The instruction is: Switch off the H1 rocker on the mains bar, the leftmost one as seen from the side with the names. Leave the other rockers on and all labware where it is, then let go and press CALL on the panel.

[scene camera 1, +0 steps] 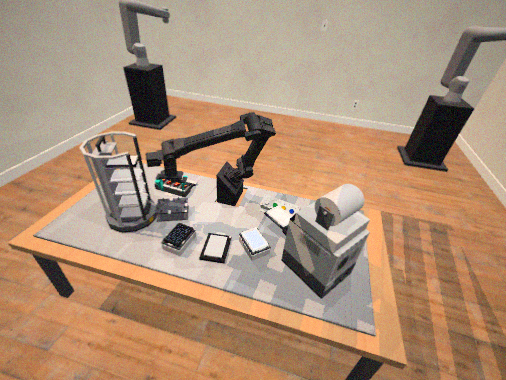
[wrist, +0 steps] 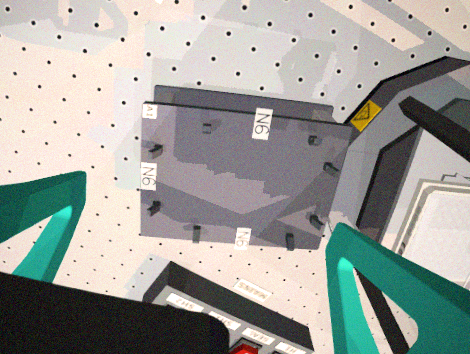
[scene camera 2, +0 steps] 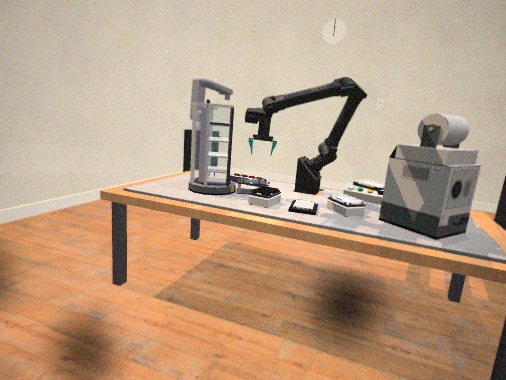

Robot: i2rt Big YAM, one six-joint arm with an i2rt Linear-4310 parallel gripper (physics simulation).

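Places are measured from the arm's base along level axes (x ahead, y left, z up), in millimetres.
Pixels of known places: gripper, fingertip midpoint: (scene camera 1: 172, 191) (wrist: 212, 212) (scene camera 2: 261, 155); arm's base, link origin: (scene camera 1: 231, 178) (scene camera 2: 311, 168).
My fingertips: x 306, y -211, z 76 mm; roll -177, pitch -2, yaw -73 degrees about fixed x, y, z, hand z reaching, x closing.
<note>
For each thing: its top centre in the pictures, then the offset to it from my fingertips. "spot": a spot on its surface instead.
- mains bar, surface spot: (wrist: 240, 309) spot: dx -209, dy -146, dz -184 mm
- SEAL rocker, surface spot: (wrist: 245, 349) spot: dx -240, dy -170, dz -157 mm
- H1 label, surface spot: (wrist: 290, 348) spot: dx -226, dy -227, dz -167 mm
- panel, top centre: (scene camera 2: 367, 186) (scene camera 1: 281, 202) dx -236, dy +524, dz -124 mm
- round shelf tower, surface spot: (scene camera 2: 212, 189) (scene camera 1: 128, 228) spot: dx +141, dy -192, dz -180 mm
- dark plate, top centre: (scene camera 2: 265, 189) (scene camera 1: 178, 233) dx +135, dy +80, dz -139 mm
- black-framed plate, top centre: (scene camera 2: 304, 204) (scene camera 1: 215, 245) dx +118, dy +263, dz -186 mm
- pale plate, top centre: (scene camera 2: 346, 197) (scene camera 1: 254, 238) dx +58, dy +442, dz -139 mm
- large grey machine, top centre: (scene camera 1: 340, 190) (scene camera 2: 443, 114) dx +85, dy +750, dz +248 mm
The mains bar (scene camera 1: 175, 187) (scene camera 2: 250, 179) (wrist: 240, 309) lies at the back left of the table; in the wrist view it is cut off by the bottom edge and partly covered by the black gripper body. The SEAL rocker (wrist: 245, 349) shows red there. The H1 label (wrist: 290, 348) shows at the bar's right end, its rocker cut off, so its state is hidden. My gripper (scene camera 1: 172, 181) (scene camera 2: 261, 153) (wrist: 212, 212) is open and empty, pointing down, above the bar in scene view 2. The panel (scene camera 2: 372, 196) with green, yellow and blue buttons stands right of the arm base; its lettering is unreadable.
The grey N6 stand (scene camera 1: 172, 210) (wrist: 240, 165) is beside the bar, near the round shelf tower (scene camera 1: 131, 223) (scene camera 2: 212, 189). A dark plate (scene camera 1: 179, 235), a black-framed plate (scene camera 1: 216, 247) and a pale plate (scene camera 1: 255, 241) stand toward the front. A large grey machine (scene camera 1: 320, 255) (scene camera 2: 425, 195) stands right.
</note>
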